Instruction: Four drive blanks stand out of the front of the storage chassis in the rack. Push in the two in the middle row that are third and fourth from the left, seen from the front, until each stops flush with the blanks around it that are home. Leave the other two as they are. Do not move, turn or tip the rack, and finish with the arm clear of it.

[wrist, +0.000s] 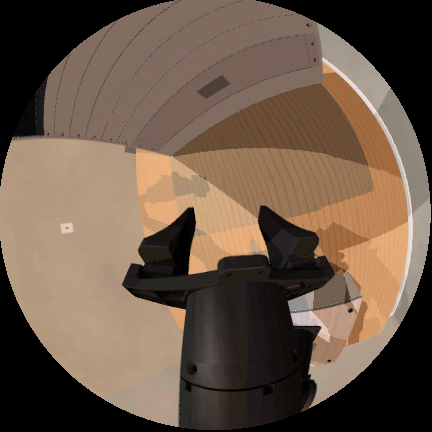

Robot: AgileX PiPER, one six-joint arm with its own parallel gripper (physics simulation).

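The rack fills the top left of the wrist view as a large grey-brown panelled body with seams, small screws and a dark rectangular mark. A black part shows at its far left edge. The drive blanks cannot be made out in this view. My gripper is open and empty, its two black fingers wide apart. It is below the rack's lower edge in the view and apart from it, with wooden table top showing between the fingers.
The wooden table top has a pale rim at the right and carries shadows of the rack and arm. A grey and pinkish block-shaped part shows at the lower right beside the arm. A small pale square lies on the beige floor at the left.
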